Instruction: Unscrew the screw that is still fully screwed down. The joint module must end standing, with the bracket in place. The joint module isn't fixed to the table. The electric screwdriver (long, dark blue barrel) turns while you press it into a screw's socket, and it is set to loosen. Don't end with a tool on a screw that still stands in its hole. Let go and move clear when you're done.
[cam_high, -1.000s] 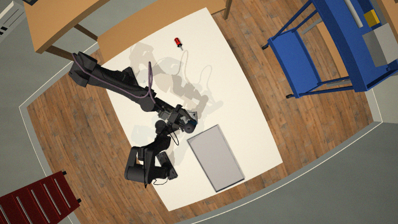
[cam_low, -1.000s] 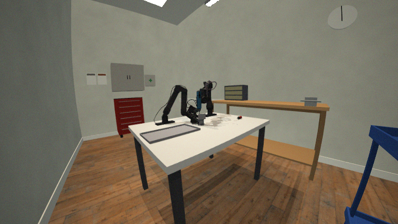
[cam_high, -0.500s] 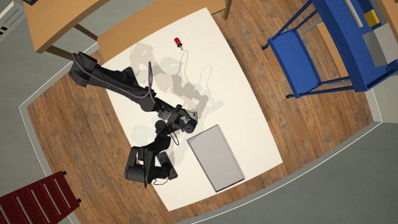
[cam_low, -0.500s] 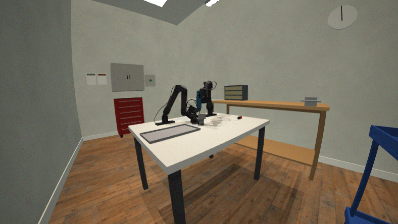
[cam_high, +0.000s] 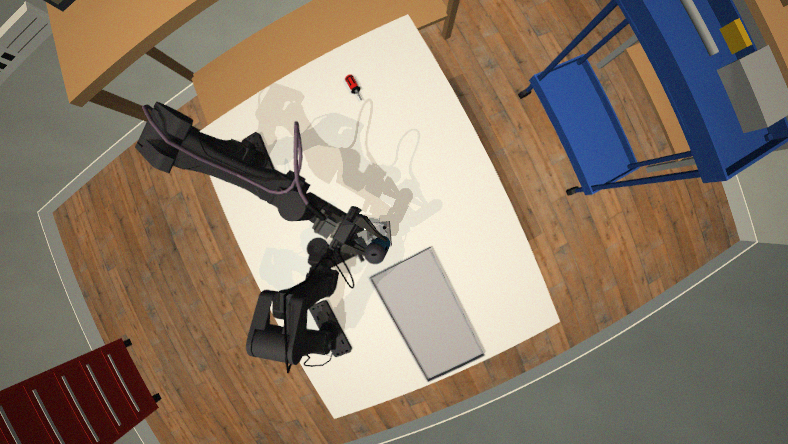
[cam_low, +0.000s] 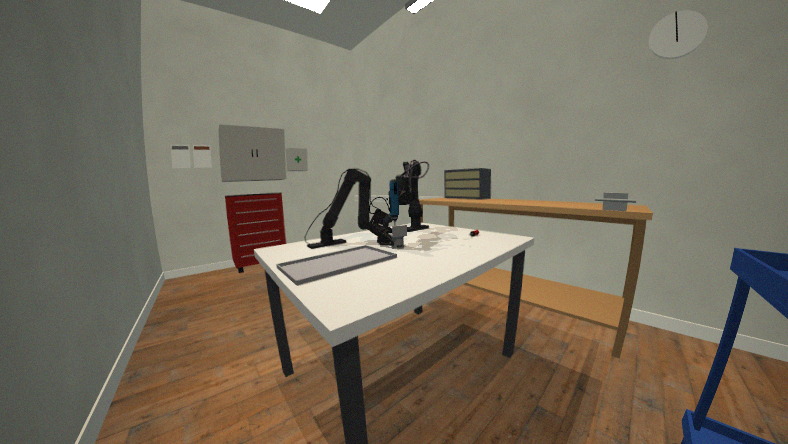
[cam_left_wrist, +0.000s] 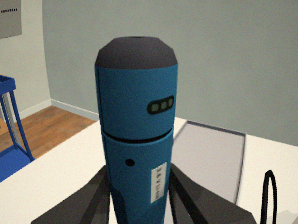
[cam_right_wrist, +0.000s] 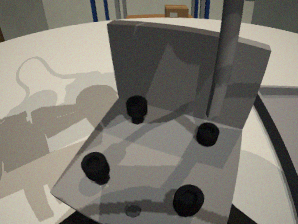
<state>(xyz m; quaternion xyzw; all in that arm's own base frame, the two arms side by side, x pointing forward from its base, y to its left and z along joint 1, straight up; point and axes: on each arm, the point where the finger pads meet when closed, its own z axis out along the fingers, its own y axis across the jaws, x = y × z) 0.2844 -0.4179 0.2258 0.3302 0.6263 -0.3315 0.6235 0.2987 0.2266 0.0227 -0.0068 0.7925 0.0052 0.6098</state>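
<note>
The grey bracket is 5 cm above my right hand. The rest, counted from my right hand: flat grey tray (32 cm to the right, 4 cm ahead, 2 cm below); red-handled screwdriver (47 cm to the left, 11 cm ahead, 1 cm below).
</note>
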